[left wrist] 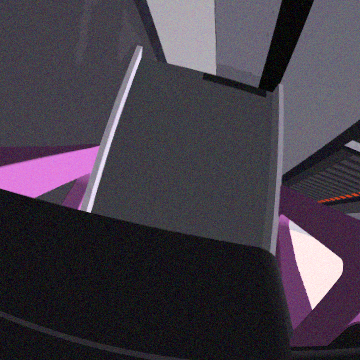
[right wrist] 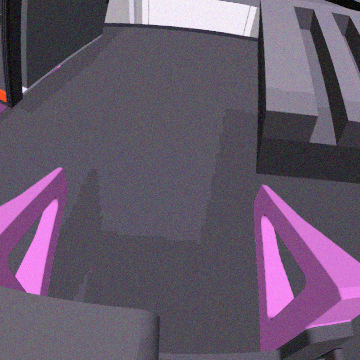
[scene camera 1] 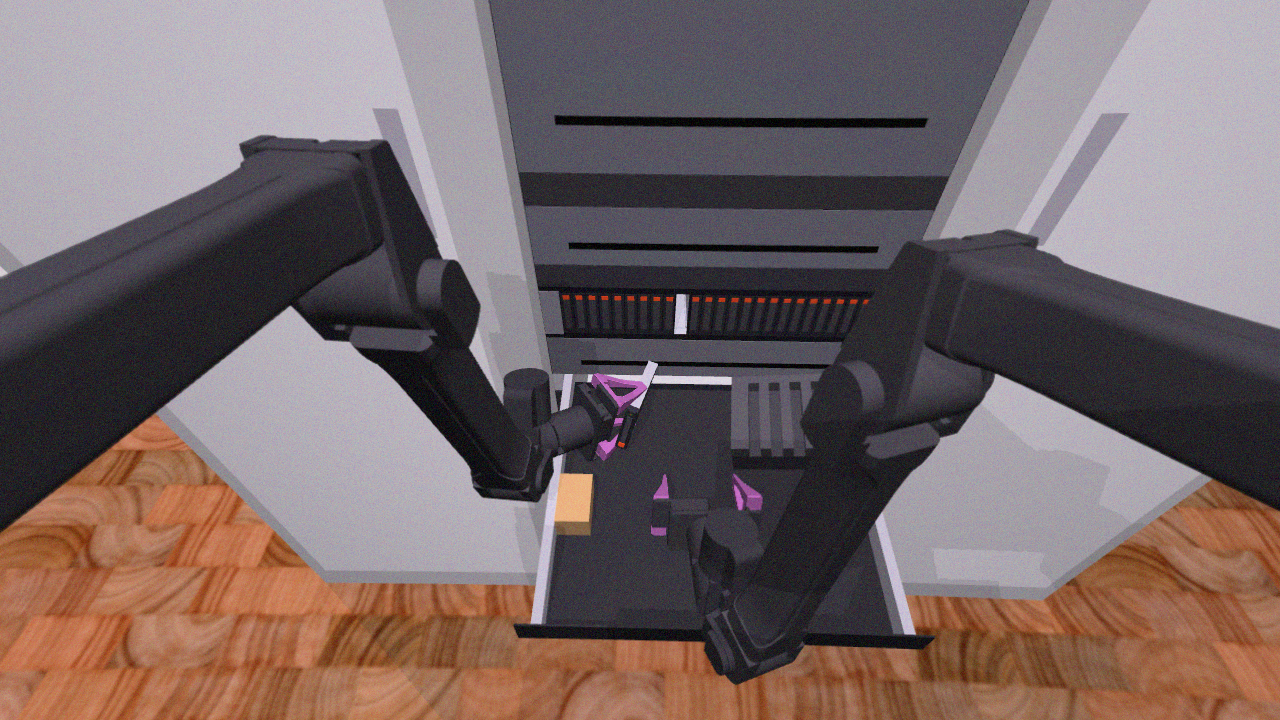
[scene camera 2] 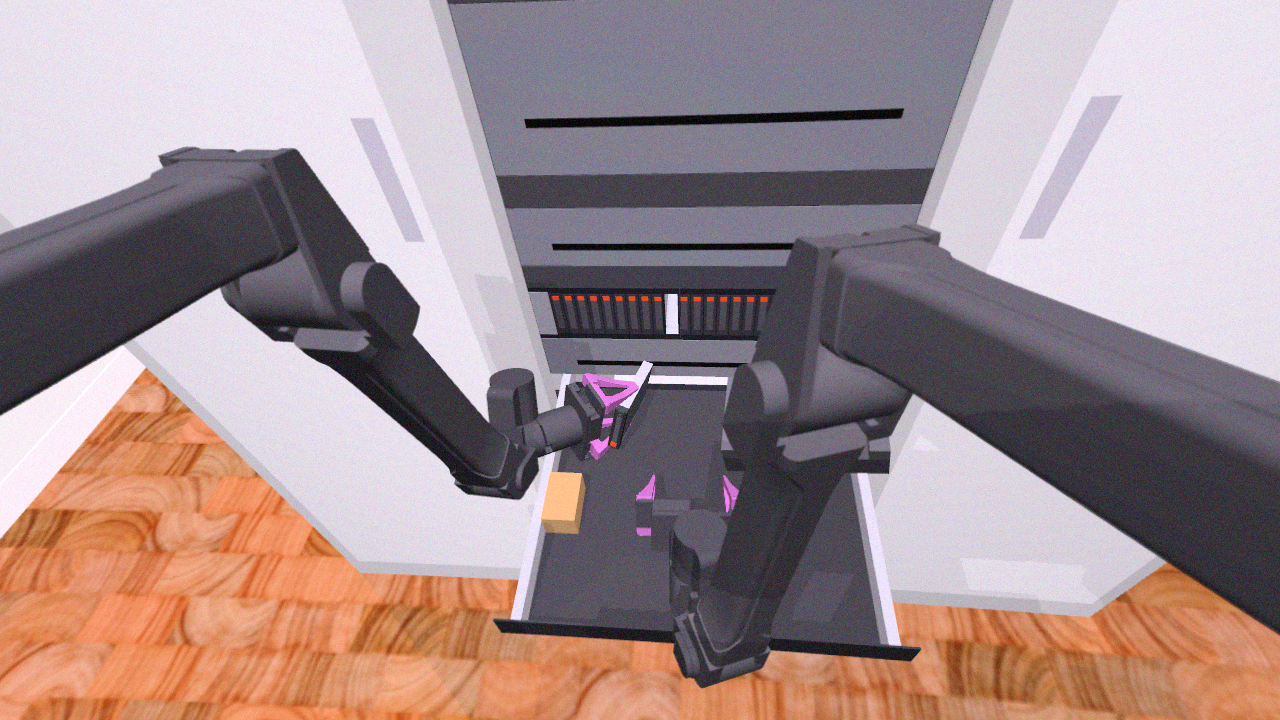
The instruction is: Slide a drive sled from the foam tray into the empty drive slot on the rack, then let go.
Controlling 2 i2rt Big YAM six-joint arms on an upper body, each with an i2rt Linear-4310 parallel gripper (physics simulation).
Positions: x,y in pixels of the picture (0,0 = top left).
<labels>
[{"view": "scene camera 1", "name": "left gripper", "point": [639,403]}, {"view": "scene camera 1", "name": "right gripper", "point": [698,477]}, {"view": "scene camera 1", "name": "drive sled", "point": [632,413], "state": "gripped by the left gripper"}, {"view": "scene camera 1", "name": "dark pull-out shelf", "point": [538,628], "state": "touched by the left gripper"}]
</labels>
